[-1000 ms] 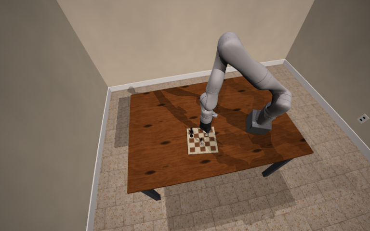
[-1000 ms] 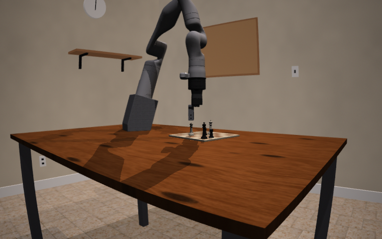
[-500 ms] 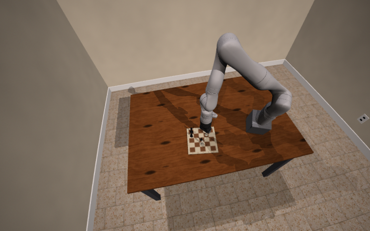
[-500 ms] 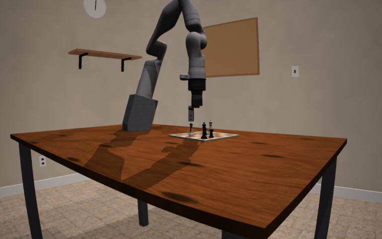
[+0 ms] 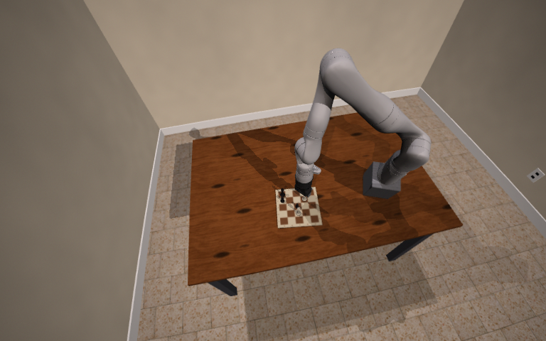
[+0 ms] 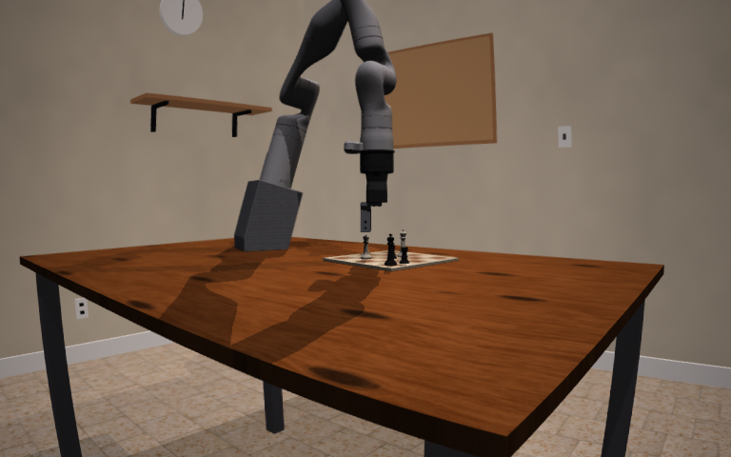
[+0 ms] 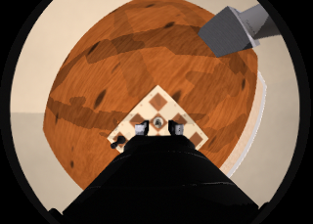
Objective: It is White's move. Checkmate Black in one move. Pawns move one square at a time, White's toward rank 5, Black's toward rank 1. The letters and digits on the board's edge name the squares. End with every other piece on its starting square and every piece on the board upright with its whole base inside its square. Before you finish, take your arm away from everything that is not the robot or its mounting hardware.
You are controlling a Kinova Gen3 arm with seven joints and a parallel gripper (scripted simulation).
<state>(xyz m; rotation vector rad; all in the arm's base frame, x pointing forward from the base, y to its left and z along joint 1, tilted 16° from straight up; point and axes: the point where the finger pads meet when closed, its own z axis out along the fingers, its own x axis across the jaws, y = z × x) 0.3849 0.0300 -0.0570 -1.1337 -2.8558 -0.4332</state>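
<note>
Right now the small white piece is 50 mm below my hand. The rest, counted from my hand: tall black piece 110 mm ahead, 30 mm to the right, 50 mm below; then tall white piece 40 mm ahead, 80 mm to the left, 50 mm below; then chessboard 40 mm ahead, 40 mm to the left, 80 mm below.
</note>
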